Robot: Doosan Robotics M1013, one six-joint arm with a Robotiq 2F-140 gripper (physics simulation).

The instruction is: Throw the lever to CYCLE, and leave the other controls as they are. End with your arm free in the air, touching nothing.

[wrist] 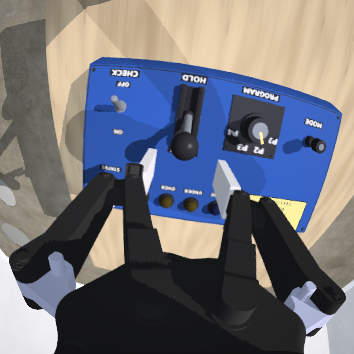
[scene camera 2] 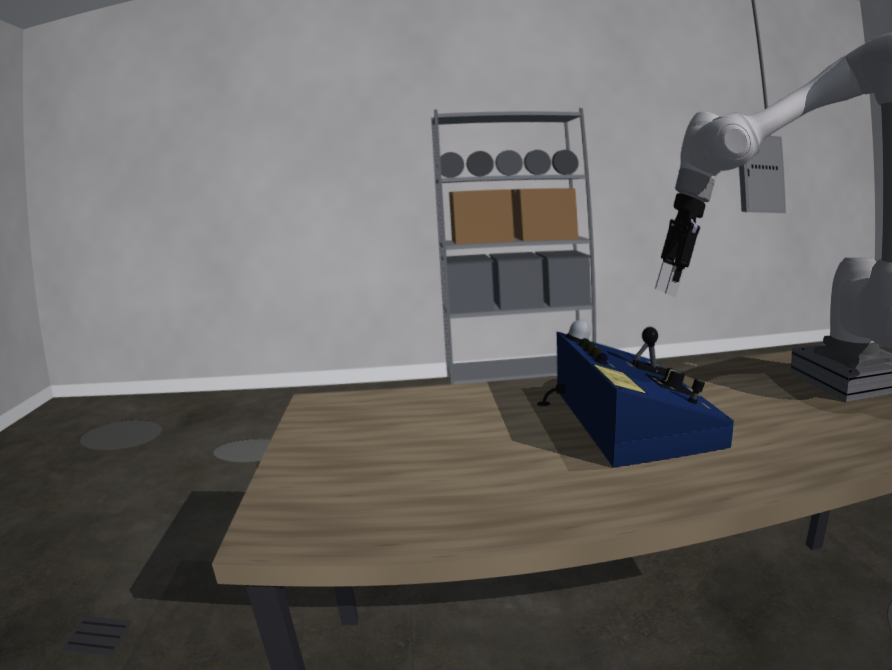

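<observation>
The blue control console stands on the table. Its lever has a black ball knob on a grey shaft in a dark slot. In the wrist view HOLD is printed at the slot's top end, and the ball lies over the opposite, lower end. No CYCLE label can be read there. My gripper is partly open and empty. It hangs in the air above the lever, with a visible gap to the ball in the scene view.
The console also bears a CHECK toggle tilted toward OFF, a PROGRAM knob with its yellow mark near P2, a MODE control, indicator lamps and a yellow label. A shelf rack stands behind the table.
</observation>
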